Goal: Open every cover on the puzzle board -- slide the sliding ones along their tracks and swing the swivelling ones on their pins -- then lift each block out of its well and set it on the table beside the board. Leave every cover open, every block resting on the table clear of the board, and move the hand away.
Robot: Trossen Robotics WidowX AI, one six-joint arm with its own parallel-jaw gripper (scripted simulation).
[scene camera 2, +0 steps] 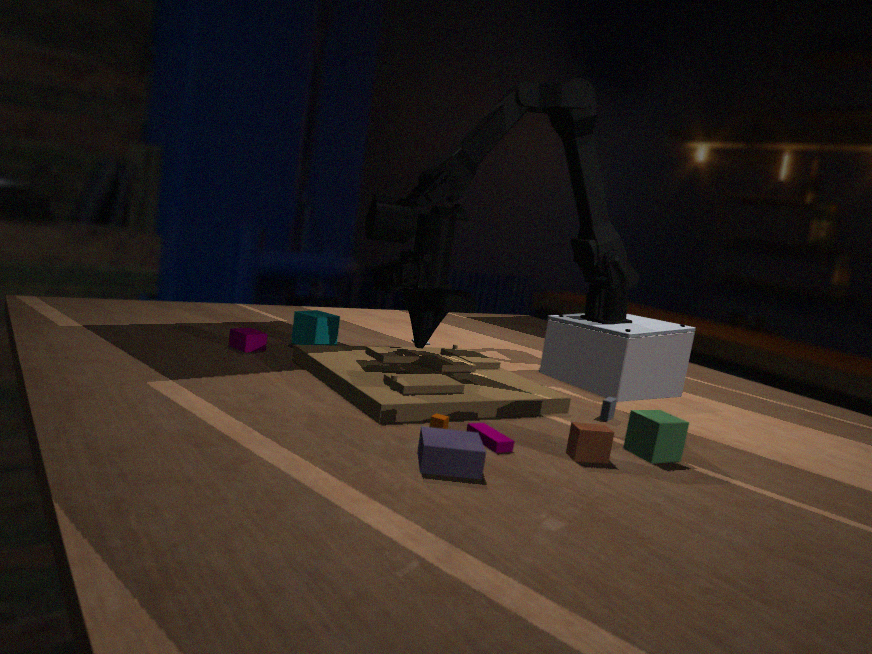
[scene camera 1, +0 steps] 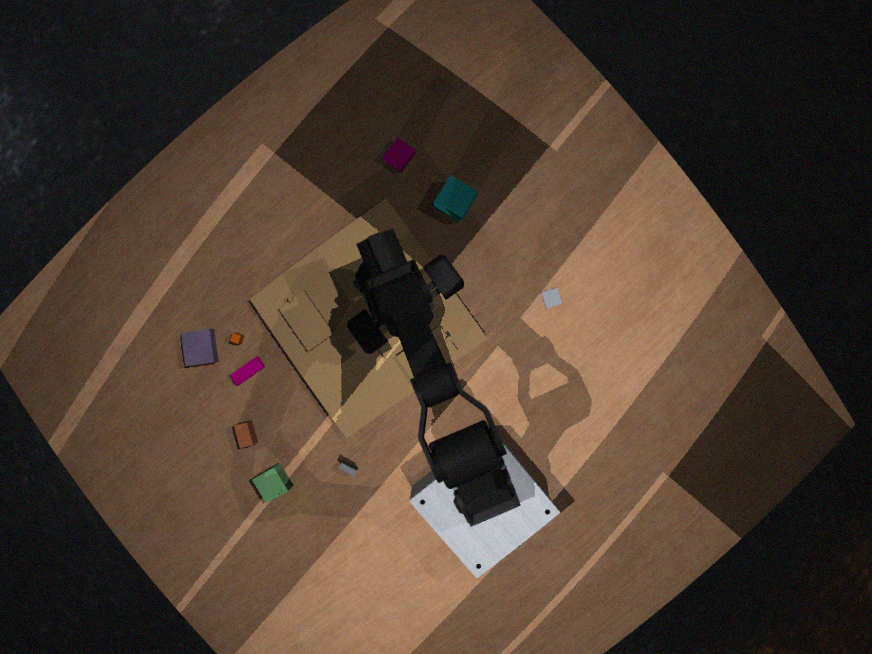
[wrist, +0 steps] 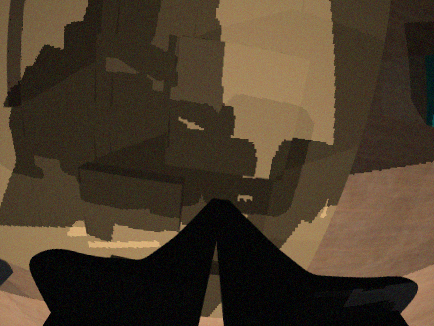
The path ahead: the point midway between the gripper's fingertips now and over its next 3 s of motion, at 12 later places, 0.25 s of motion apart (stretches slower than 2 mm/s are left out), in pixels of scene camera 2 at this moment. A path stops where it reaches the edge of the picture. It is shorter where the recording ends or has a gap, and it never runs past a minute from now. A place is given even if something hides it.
My gripper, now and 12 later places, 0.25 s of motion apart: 419, 347; 418, 352; 418, 355; 416, 356; 412, 356; 408, 356; 404, 356; 399, 356; 395, 356; 390, 356; 386, 356; 381, 356; 377, 357
